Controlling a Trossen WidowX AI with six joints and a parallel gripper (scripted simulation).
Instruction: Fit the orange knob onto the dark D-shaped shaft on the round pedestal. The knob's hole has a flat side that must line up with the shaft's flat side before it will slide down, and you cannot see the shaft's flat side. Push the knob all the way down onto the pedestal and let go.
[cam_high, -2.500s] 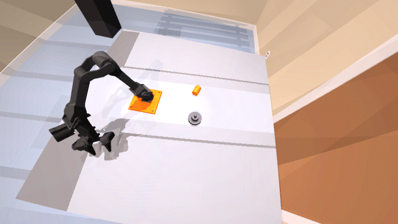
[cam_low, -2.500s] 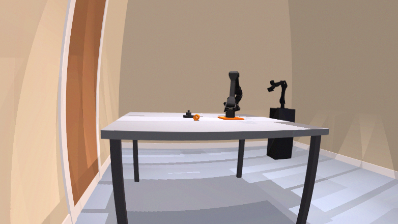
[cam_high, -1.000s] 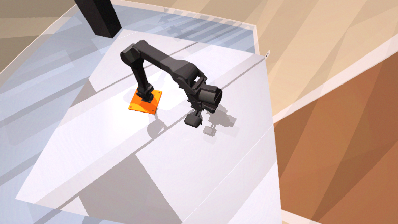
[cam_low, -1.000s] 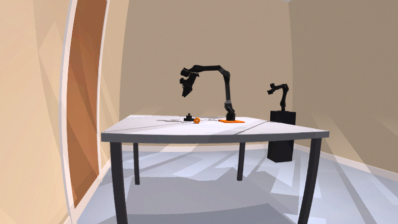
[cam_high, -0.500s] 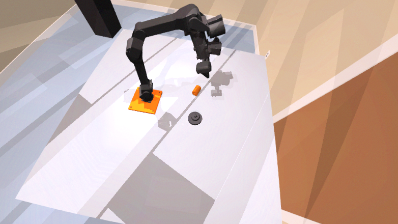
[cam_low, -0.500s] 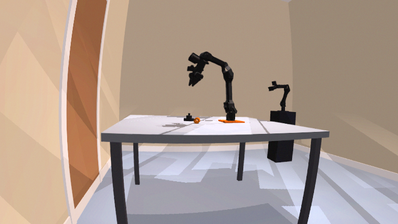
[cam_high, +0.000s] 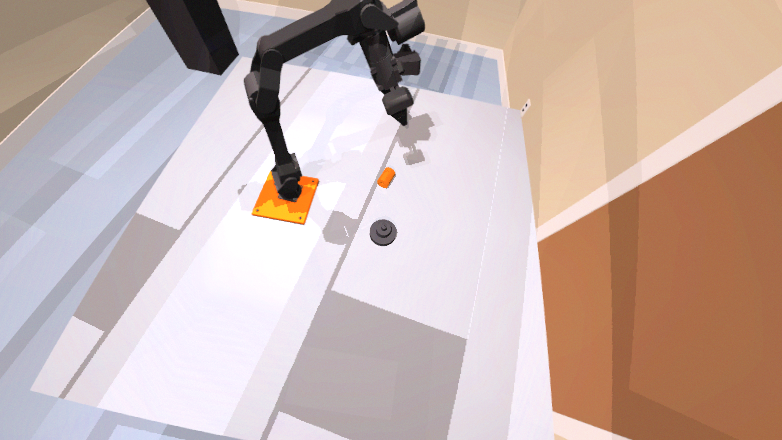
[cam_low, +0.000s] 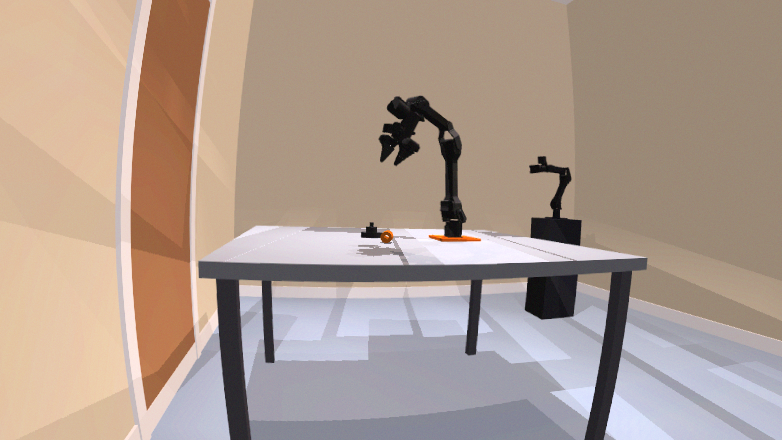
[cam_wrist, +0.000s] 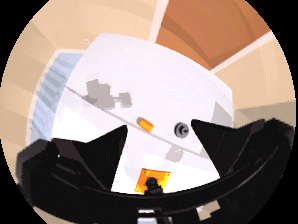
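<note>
Right now the orange knob is 260 mm below my gripper tip, 20 mm to the right of it and 10 mm behind it. Round my gripper tip: round pedestal (250 mm below, 220 mm to the right, 30 mm ahead).
</note>
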